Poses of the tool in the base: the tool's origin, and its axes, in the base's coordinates. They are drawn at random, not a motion.
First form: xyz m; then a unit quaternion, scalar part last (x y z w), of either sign.
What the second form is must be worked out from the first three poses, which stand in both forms.
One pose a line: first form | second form
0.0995 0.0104 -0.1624 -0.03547 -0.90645 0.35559 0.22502 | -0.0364 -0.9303 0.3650 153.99 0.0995 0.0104 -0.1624
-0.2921 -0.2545 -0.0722 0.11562 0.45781 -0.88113 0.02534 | 0.1157 0.4580 -0.8814 177.10 -0.2921 -0.2545 -0.0722
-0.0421 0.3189 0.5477 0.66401 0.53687 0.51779 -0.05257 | -0.6649 -0.5376 -0.5185 173.97 -0.0421 0.3189 0.5477
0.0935 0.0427 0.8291 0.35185 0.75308 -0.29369 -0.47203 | -0.3991 -0.8542 0.3331 123.67 0.0935 0.0427 0.8291
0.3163 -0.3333 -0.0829 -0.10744 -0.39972 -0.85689 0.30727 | -0.1129 -0.4200 -0.9005 144.21 0.3163 -0.3333 -0.0829
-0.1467 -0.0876 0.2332 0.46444 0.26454 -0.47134 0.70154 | 0.6517 0.3712 -0.6614 90.90 -0.1467 -0.0876 0.2332
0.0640 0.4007 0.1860 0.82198 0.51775 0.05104 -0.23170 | -0.8450 -0.5322 -0.0525 153.21 0.0640 0.4007 0.1860
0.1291 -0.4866 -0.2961 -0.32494 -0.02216 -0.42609 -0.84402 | 0.6059 0.0413 0.7945 64.87 0.1291 -0.4866 -0.2961
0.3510 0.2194 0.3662 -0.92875 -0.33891 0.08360 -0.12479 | 0.9361 0.3416 -0.0843 165.66 0.3510 0.2194 0.3662
